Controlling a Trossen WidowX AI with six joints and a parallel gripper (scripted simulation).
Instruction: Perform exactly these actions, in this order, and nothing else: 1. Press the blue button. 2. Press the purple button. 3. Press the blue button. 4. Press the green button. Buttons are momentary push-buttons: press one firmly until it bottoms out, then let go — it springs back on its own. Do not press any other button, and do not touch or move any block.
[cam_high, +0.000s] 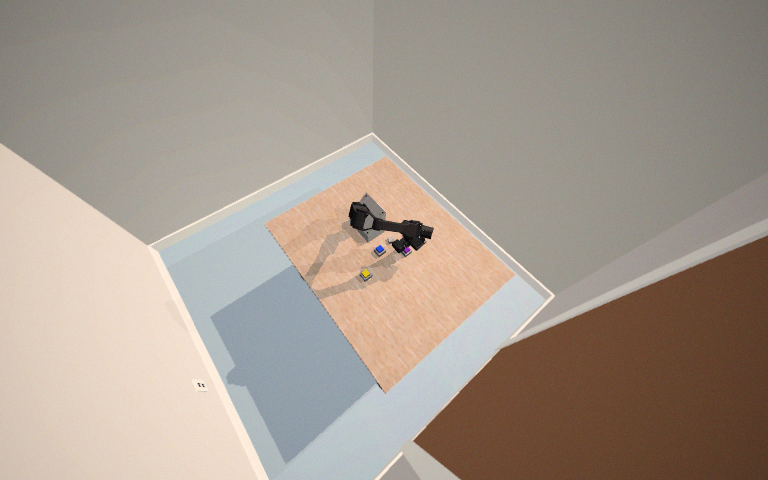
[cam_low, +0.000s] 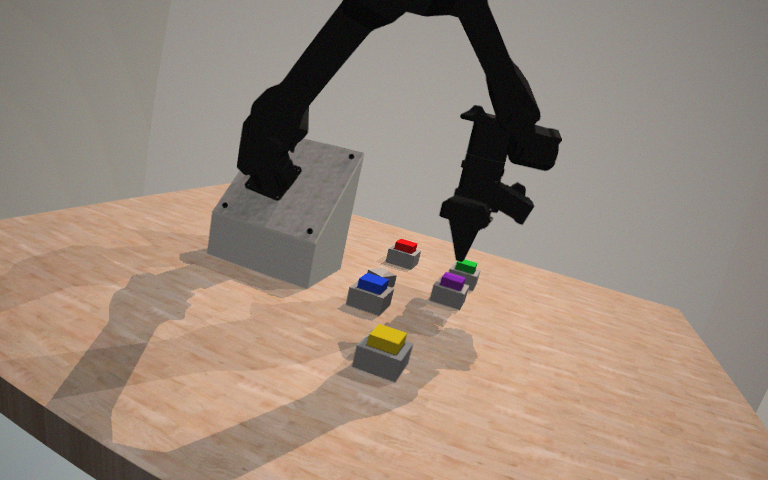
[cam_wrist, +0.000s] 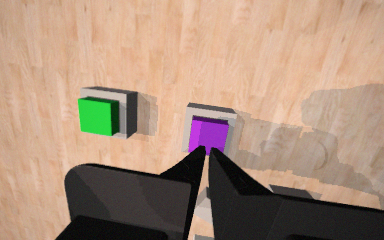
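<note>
The purple button lies 3 cm below my gripper tip. Round my gripper tip: blue button: 8 cm behind, 12 cm to the right, 3 cm below; then green button: 1 cm behind, 11 cm to the left, 3 cm below; then small grey block: 10 cm behind, 3 cm to the right, 6 cm below.
</note>
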